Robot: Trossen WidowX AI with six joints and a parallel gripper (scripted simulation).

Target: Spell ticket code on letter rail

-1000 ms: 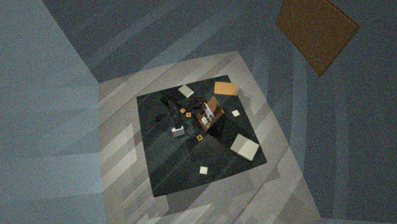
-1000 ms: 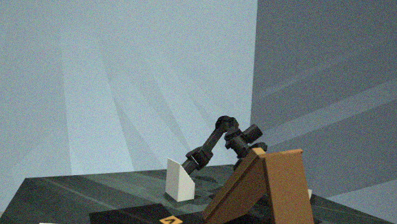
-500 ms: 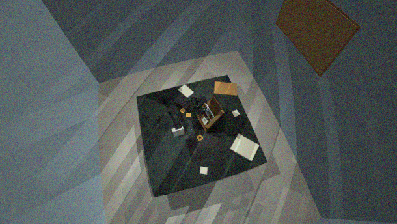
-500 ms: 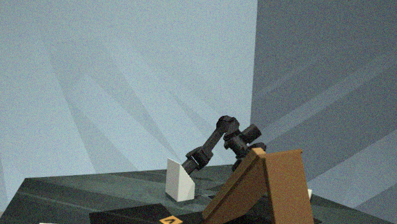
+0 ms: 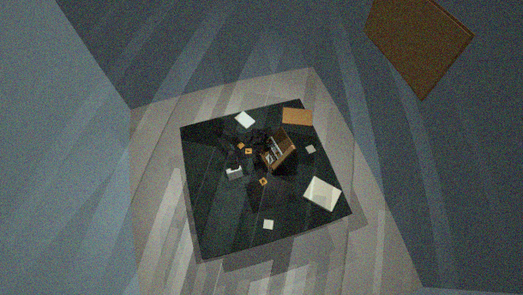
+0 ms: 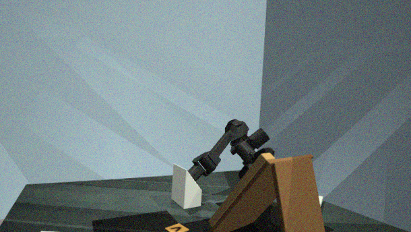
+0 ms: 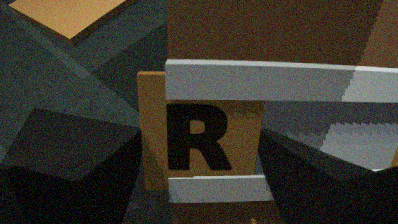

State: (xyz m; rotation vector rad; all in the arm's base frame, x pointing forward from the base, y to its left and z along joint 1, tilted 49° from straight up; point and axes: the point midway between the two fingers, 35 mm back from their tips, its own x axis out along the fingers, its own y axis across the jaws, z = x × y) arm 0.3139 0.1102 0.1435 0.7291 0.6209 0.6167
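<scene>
The orange letter tile lies 40 mm ahead of my gripper tip and 140 mm to the right of it. Also, from my gripper tip: flat orange panel (350 mm ahead, 310 mm to the left, 150 mm below); then white ticket (20 mm behind, 130 mm to the right, 90 mm below); then yellow letter tile (110 mm behind, 300 mm to the right, 150 mm below).
</scene>
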